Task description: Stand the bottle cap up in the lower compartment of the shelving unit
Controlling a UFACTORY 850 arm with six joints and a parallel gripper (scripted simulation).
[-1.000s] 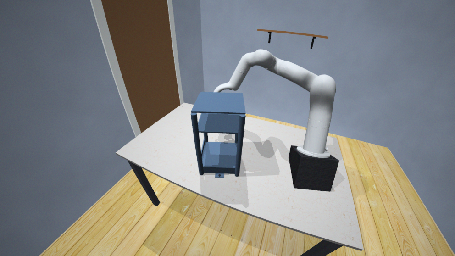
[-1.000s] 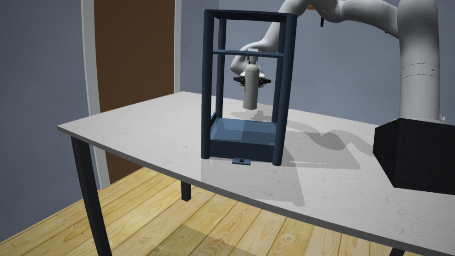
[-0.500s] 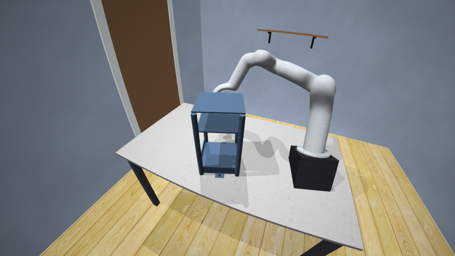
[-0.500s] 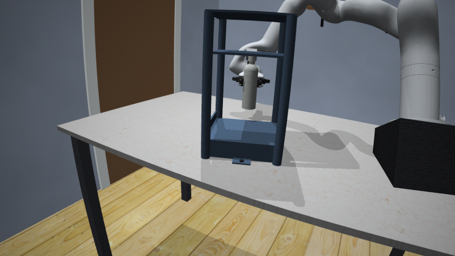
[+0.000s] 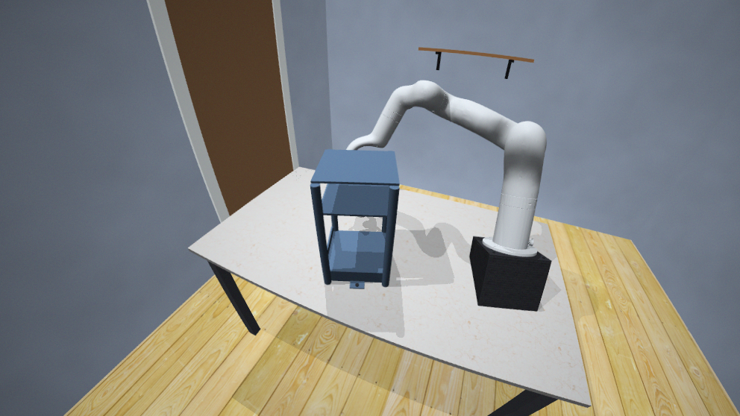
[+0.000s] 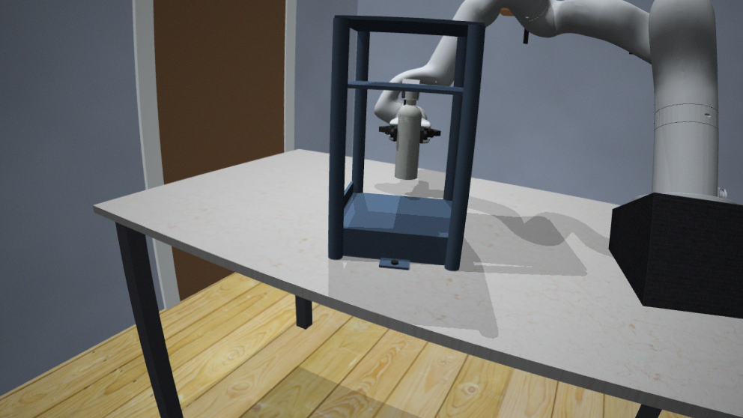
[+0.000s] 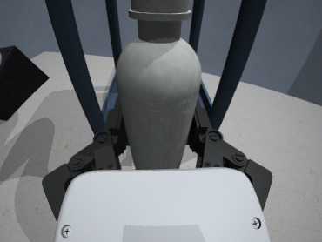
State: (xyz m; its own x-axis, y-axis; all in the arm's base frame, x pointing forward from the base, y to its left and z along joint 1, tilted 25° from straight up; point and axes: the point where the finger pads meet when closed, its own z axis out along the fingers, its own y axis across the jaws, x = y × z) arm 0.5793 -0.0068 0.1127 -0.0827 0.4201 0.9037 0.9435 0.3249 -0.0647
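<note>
The shelving unit is 6 cm behind my hand, 19 cm to the left of it and 3 cm above it.
</note>
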